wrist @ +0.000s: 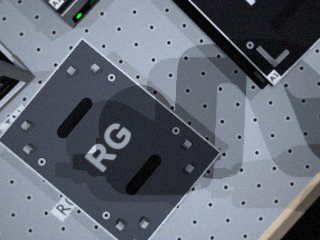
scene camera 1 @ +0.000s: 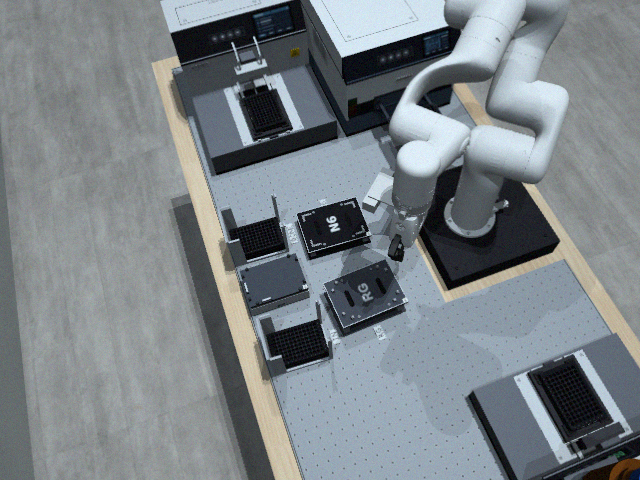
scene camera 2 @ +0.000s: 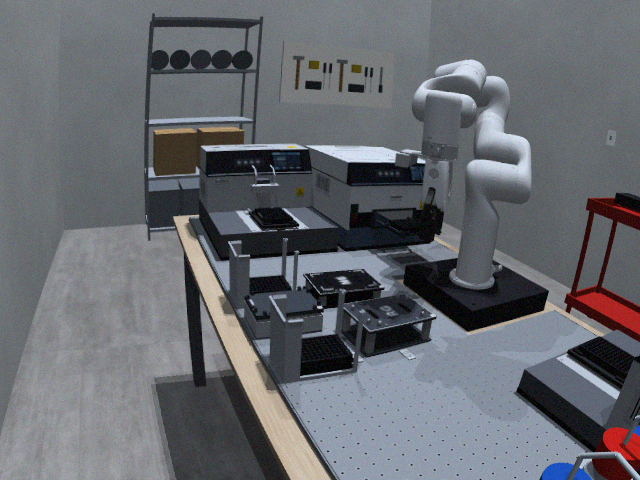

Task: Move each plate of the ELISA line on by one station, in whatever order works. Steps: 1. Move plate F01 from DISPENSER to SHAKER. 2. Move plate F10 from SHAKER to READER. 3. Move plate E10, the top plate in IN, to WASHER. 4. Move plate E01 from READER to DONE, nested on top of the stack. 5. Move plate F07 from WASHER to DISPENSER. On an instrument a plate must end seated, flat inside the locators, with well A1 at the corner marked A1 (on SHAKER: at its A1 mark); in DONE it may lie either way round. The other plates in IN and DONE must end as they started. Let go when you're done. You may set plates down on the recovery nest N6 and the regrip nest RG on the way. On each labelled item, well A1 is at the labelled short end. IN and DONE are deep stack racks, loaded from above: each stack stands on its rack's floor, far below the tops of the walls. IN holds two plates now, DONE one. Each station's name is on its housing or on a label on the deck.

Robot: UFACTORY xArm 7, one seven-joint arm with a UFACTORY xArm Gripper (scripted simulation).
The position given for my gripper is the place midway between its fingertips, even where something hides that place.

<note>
In view: my gripper (scene camera 2: 430,234) and a regrip nest RG (wrist: 167,185).
</note>
